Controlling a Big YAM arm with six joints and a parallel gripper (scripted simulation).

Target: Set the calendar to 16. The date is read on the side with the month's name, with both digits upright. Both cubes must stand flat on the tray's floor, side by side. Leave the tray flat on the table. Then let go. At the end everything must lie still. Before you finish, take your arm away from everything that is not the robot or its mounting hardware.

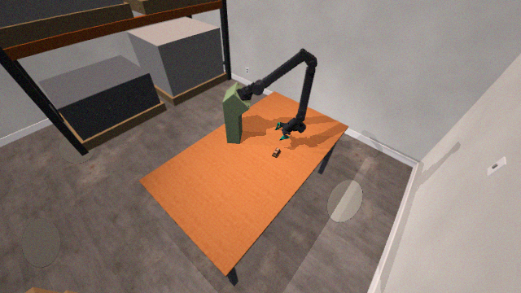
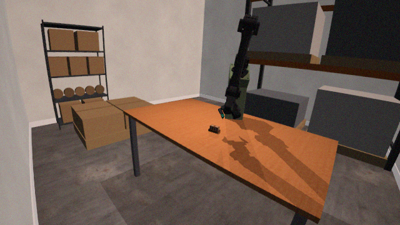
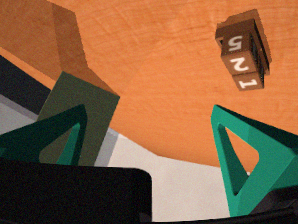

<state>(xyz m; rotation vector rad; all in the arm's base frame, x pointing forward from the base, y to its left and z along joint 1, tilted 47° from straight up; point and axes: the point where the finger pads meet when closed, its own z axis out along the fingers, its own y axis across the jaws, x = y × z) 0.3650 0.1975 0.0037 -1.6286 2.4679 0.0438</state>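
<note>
The brown calendar cube lies 7 cm ahead of my hand, 8 cm to the right of it and 11 cm below it. Round my hand: dark calendar tray: 7 cm ahead, 6 cm to the right, 12 cm below.
</note>
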